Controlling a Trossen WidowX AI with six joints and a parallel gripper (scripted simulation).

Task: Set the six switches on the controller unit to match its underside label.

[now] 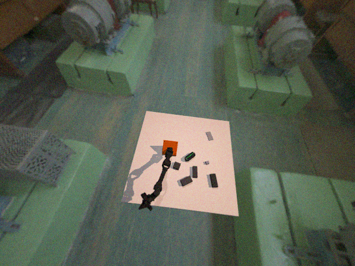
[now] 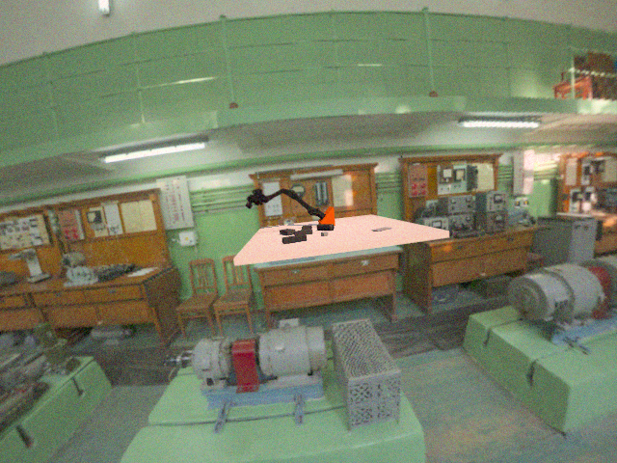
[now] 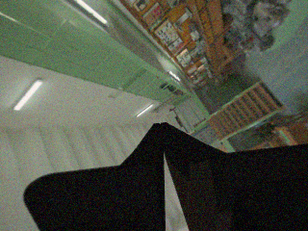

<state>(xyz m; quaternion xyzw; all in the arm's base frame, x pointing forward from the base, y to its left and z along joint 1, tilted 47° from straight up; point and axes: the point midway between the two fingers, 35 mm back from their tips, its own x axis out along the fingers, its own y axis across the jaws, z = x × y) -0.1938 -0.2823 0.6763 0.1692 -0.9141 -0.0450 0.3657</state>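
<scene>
The small grey part is 73 cm ahead of my gripper tip, 59 cm to the left of it and 32 cm below it. The rest, counted from my gripper tip: grey plate (80 cm ahead, 101 cm to the left, 33 cm below); then longer block (80 cm ahead, 37 cm to the left, 32 cm below); then small dark block (34 cm ahead, 53 cm to the left, 32 cm below).
</scene>
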